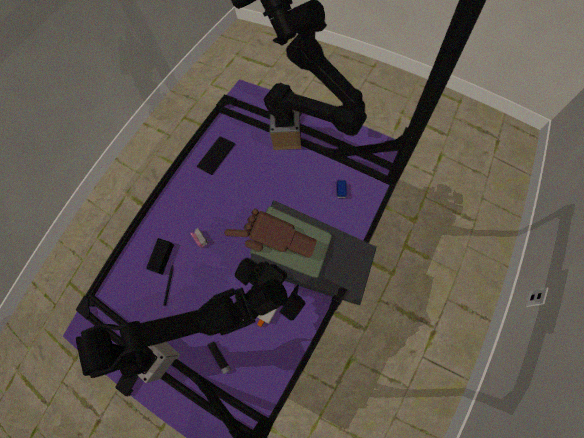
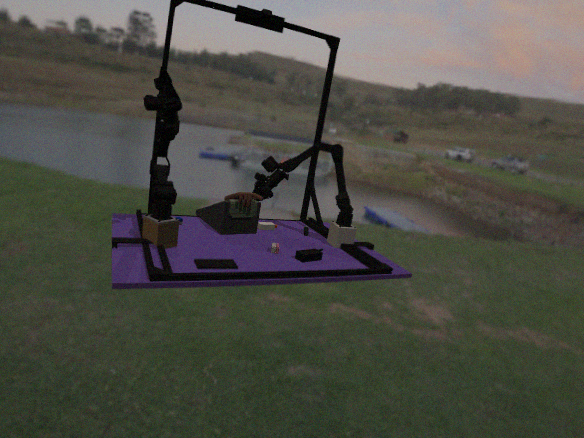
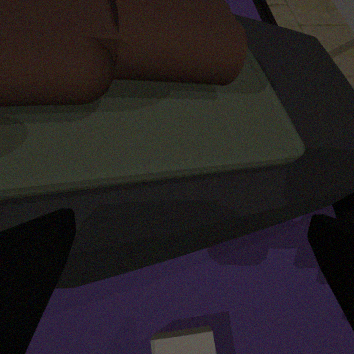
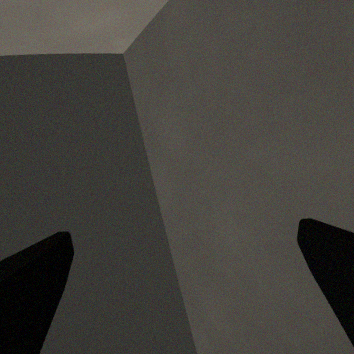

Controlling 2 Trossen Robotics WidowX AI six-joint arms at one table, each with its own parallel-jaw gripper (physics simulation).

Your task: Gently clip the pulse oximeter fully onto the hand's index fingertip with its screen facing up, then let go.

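Frame: origin at the left arm's base, x right, y ahead, z up, level; metres.
Where they show: left gripper, fingertip midpoint: (image 3: 194, 223); right gripper, fingertip midpoint: (image 2: 165, 73) (image 4: 186, 236); left arm's base, link origin: (image 1: 143, 358) (image 2: 343, 224); right arm's base, link origin: (image 1: 284, 119) (image 2: 161, 217).
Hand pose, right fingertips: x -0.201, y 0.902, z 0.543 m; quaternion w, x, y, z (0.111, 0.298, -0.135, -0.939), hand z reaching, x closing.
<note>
Each offset is from my right fingertips to the top centre of the thing. "spot": to the spot under its first point.
The brown hand (image 1: 272, 231) (image 2: 244, 196) (image 3: 175, 42) rests on a green pad, its index finger (image 1: 236, 233) extended past the pad. A small white and pink clip-like object {dx +0.061, dy -0.522, dz -0.616 m} (image 1: 199, 238) (image 2: 275, 248) lies on the purple table before that fingertip; it looks like the pulse oximeter, but its screen cannot be made out. A blue block with a pale underside {dx +0.349, dy -0.111, dz -0.616 m} (image 1: 341, 189) lies beyond the hand. My left gripper (image 1: 261, 270) (image 2: 256, 194) (image 3: 194, 223) is open and empty, above and beside the hand's support. My right gripper (image 4: 186, 236) is open and empty, raised far from the table.
The dark wedge support (image 1: 352, 257) (image 2: 223, 222) carries the pad {spot: dx +0.445, dy -0.379, dz -0.549 m} (image 1: 320, 265). A white box with an orange tab {dx +0.388, dy -0.573, dz -0.620 m} (image 1: 267, 316) (image 3: 185, 343) lies beside it. A black case {dx -0.011, dy -0.653, dz -0.613 m} (image 1: 160, 256), a pen {dx +0.073, dy -0.706, dz -0.639 m} (image 1: 169, 286), a dark cylinder {dx +0.355, dy -0.774, dz -0.621 m} (image 1: 218, 357) and a black slab {dx -0.111, dy -0.245, dz -0.640 m} (image 1: 216, 155) lie around the table.
</note>
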